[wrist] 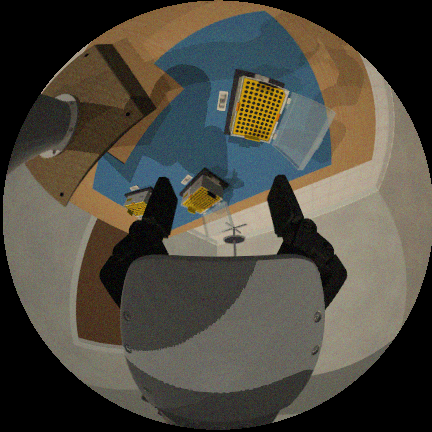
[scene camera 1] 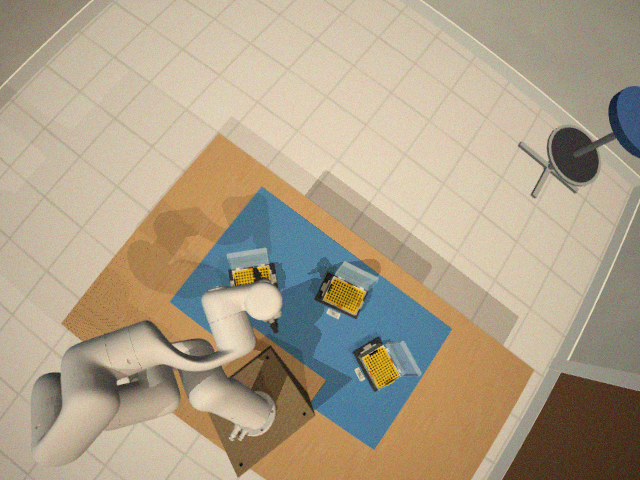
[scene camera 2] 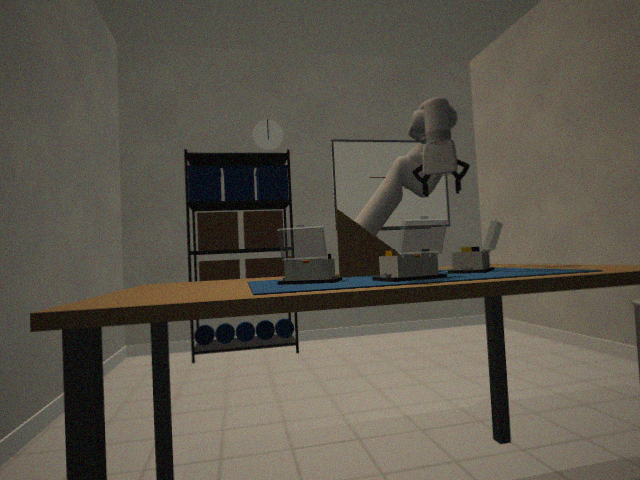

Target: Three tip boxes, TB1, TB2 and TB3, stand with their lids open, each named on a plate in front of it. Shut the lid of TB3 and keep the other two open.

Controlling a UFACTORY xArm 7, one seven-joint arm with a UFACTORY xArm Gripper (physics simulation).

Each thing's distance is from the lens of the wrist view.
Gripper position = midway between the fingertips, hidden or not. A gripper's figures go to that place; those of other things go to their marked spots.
my gripper (wrist: pixel 221 185): 10 cm
tip box (wrist: pixel 239 75): 31 cm
